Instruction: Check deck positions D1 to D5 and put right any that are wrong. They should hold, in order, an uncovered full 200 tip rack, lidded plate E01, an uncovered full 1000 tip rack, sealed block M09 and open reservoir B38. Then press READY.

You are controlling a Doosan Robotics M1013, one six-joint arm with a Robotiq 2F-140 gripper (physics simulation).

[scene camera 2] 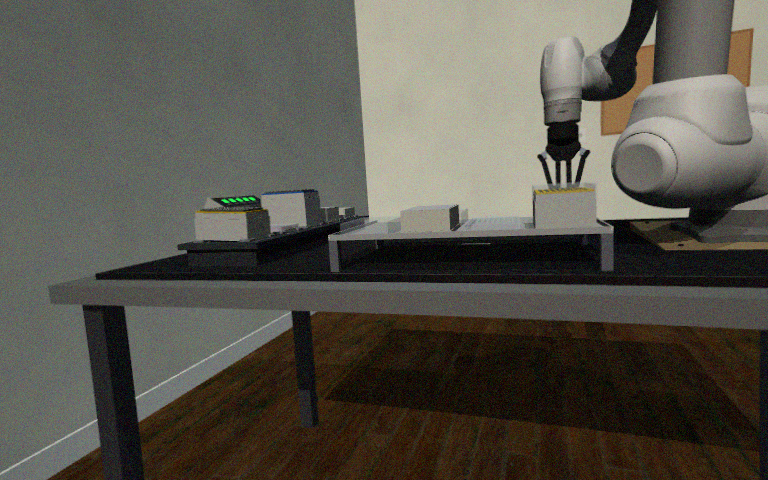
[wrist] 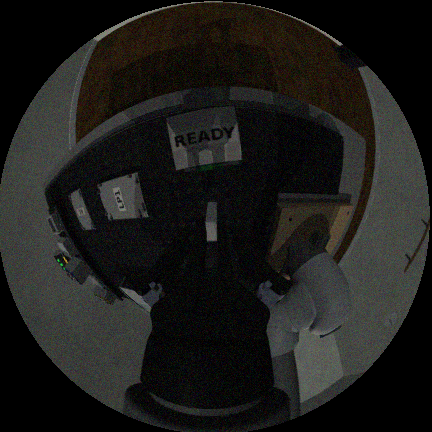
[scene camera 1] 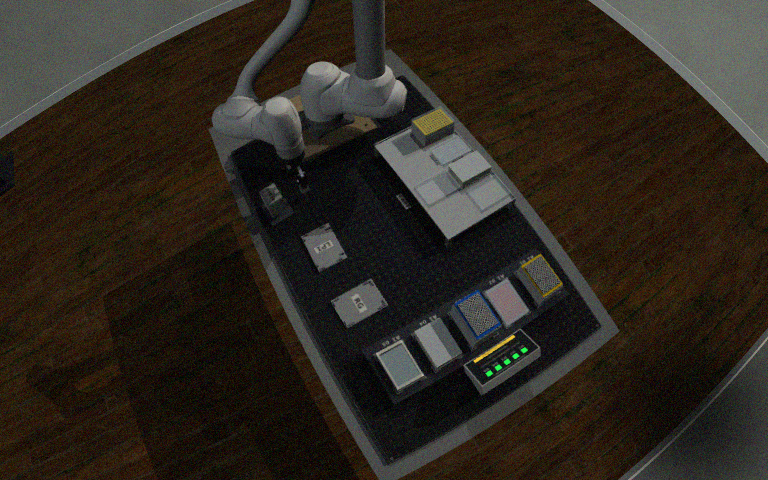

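Where they show: gripper, fingertip midpoint: (wrist: 212, 209) (scene camera 1: 305, 190); arm's base, link origin: (scene camera 2: 737, 233) (wrist: 303, 256) (scene camera 1: 325, 118).
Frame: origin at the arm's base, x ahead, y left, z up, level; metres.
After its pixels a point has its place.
Observation:
My gripper (scene camera 1: 303, 186) {y -0.235, x 0.283, z 0.028 m} (wrist: 212, 209) {y -0.235, x 0.283, z 0.028 m} is shut with nothing between its fingers; it points down, beside the READY button box (scene camera 1: 271, 195) {y -0.350, x 0.278, z 0.100 m} (wrist: 205, 137) {y -0.348, x 0.271, z 0.101 m}. In the scene camera 2 view its fingertips are partly hidden behind the rack on the shelf. On the deck, D1 holds a yellow-edged tip rack (scene camera 1: 540, 275) {y 0.171, x 1.007, z 0.112 m} (scene camera 2: 230, 225) {y 0.223, x 0.990, z 0.079 m}, D2 a flat pinkish plate (scene camera 1: 508, 301) {y 0.056, x 1.001, z 0.062 m}, D3 a blue-edged tip rack (scene camera 1: 477, 315) {y -0.073, x 0.991, z 0.143 m} (scene camera 2: 289, 209) {y -0.025, x 0.973, z 0.095 m}, D4 a pale block (scene camera 1: 437, 343) {y -0.197, x 0.980, z 0.087 m} and D5 a reservoir (scene camera 1: 399, 365) {y -0.316, x 0.966, z 0.059 m} with a grey-blue inside. Item codes are too small to read.
A raised shelf (scene camera 1: 453, 223) {y 0.083, x 0.691, z 0.056 m} (scene camera 2: 334, 254) {y 0.319, x 0.732, z 0.028 m} bears a yellow-topped rack (scene camera 1: 432, 125) (scene camera 2: 564, 209), a pale block (scene camera 1: 470, 168) {y 0.245, x 0.577, z 0.098 m} (scene camera 2: 428, 217) {y 0.314, x 0.564, z 0.085 m} and flat plates. Pads LP1 (scene camera 1: 323, 247) {y -0.291, x 0.499, z 0.007 m} (wrist: 120, 200) {y -0.285, x 0.492, z 0.007 m} and RG (scene camera 1: 358, 302) {y -0.299, x 0.720, z 0.004 m} lie on the table. An indicator panel (scene camera 1: 502, 362) {y -0.093, x 1.141, z 0.121 m} shows several green lights.

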